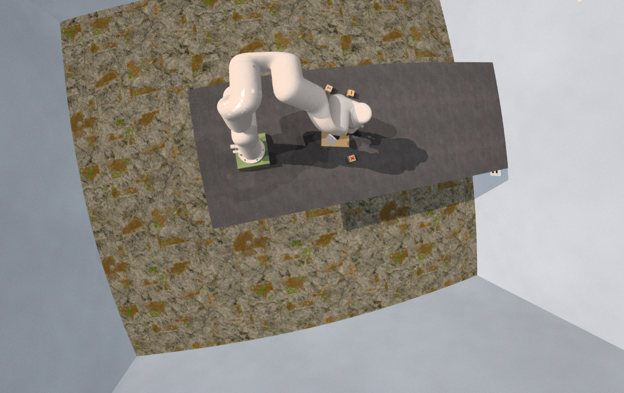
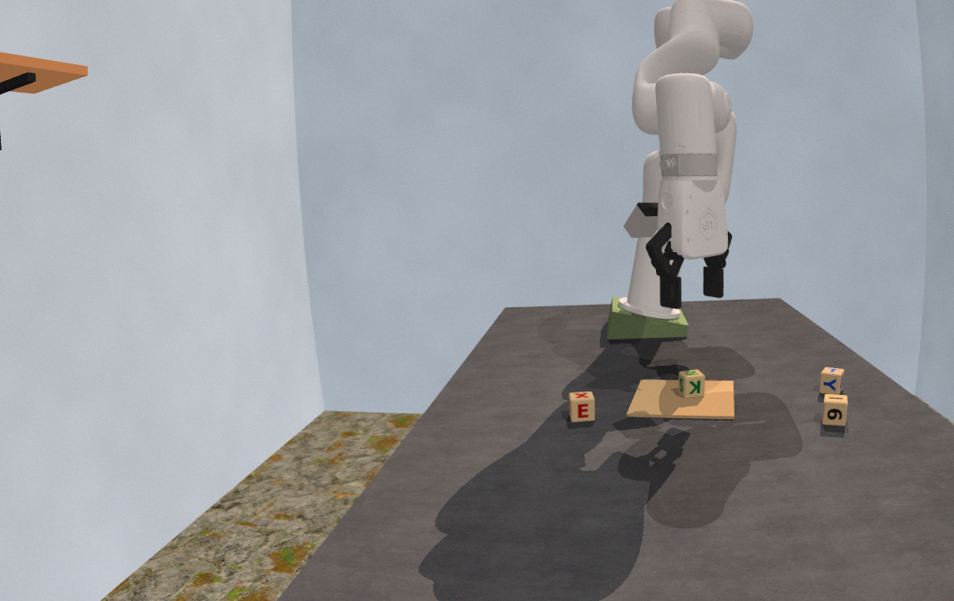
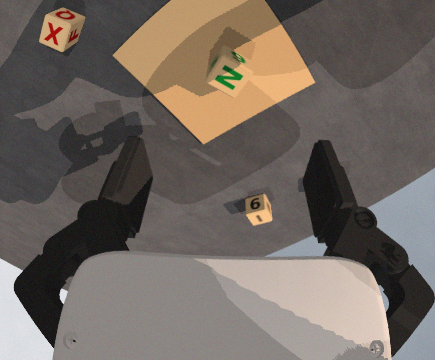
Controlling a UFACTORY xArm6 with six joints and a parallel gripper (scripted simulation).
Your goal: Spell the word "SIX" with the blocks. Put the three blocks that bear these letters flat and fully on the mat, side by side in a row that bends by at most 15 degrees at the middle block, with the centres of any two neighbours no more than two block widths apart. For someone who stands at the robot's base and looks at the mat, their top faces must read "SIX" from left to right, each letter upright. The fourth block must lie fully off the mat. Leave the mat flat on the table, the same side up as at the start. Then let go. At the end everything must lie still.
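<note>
The S block lies 12 cm below my hand. Also, from my hand: X block (14 cm to the right, 13 cm below, 9 cm ahead); tan mat (14 cm below, 1 cm to the right, 1 cm ahead); blue-lettered block (21 cm to the left, 13 cm below, 3 cm behind).
</note>
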